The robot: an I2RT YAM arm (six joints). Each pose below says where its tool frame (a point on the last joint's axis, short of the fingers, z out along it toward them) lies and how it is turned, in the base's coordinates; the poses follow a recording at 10 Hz.
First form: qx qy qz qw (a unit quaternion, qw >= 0); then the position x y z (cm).
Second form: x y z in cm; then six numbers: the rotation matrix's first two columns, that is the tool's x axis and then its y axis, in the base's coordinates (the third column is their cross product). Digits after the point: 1 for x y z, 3 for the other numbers.
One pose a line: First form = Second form
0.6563, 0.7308, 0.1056, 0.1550, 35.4, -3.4, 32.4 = 35.4, -3.4, 32.4, -0.090, 0.992, -0.088, 0.927, 0.116, 0.358
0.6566, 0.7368, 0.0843, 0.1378, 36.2, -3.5, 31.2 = 36.2, -3.5, 31.2, -0.100, 0.991, -0.092, 0.944, 0.124, 0.305
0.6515, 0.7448, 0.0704, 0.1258, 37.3, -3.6, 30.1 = 37.3, -3.6, 30.1, -0.119, 0.988, -0.096, 0.953, 0.141, 0.269
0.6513, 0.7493, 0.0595, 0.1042, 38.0, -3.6, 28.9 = 38.0, -3.6, 28.9, -0.130, 0.988, -0.079, 0.964, 0.145, 0.225
